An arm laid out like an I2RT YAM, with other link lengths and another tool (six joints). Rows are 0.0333 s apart.
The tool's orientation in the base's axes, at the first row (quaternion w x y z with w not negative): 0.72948, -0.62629, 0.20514, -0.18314
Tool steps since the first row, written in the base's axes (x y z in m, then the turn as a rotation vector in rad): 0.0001, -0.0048, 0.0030, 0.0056, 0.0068, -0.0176; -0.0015, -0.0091, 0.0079, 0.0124, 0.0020, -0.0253; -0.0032, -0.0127, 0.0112, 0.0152, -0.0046, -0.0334; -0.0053, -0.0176, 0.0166, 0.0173, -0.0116, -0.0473; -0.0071, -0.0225, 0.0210, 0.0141, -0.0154, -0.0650; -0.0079, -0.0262, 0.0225, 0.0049, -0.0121, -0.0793; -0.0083, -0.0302, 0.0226, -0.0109, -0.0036, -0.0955; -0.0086, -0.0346, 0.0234, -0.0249, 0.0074, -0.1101; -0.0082, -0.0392, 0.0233, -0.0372, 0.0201, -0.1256; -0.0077, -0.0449, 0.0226, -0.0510, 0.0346, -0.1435; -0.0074, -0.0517, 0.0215, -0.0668, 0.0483, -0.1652
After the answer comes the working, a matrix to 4 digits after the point.
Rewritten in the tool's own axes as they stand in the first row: 0.0024, -0.0037, -0.0036, 0.0024, 0.0185, 0.0064; 0.0029, -0.0092, -0.0074, 0.0112, 0.0254, 0.0049; 0.0032, -0.0130, -0.0109, 0.0176, 0.0325, -0.0002; 0.0036, -0.0191, -0.0154, 0.0241, 0.0452, -0.0068; 0.0043, -0.0242, -0.0199, 0.0246, 0.0621, -0.0140; 0.0055, -0.0262, -0.0232, 0.0160, 0.0767, -0.0180; 0.0072, -0.0269, -0.0267, -0.0007, 0.0938, -0.0213; 0.0092, -0.0284, -0.0305, -0.0173, 0.1097, -0.0214; 0.0120, -0.0289, -0.0341, -0.0333, 0.1268, -0.0193; 0.0154, -0.0291, -0.0388, -0.0514, 0.1465, -0.0168; 0.0193, -0.0290, -0.0444, -0.0705, 0.1698, -0.0165
The tool's axes in the first row as the columns of a matrix, in the base's axes (rounded; the answer above uses it unrounded):
0.8488, 0.0102, 0.5287
-0.5241, 0.1484, 0.8386
-0.0699, -0.9889, 0.1314

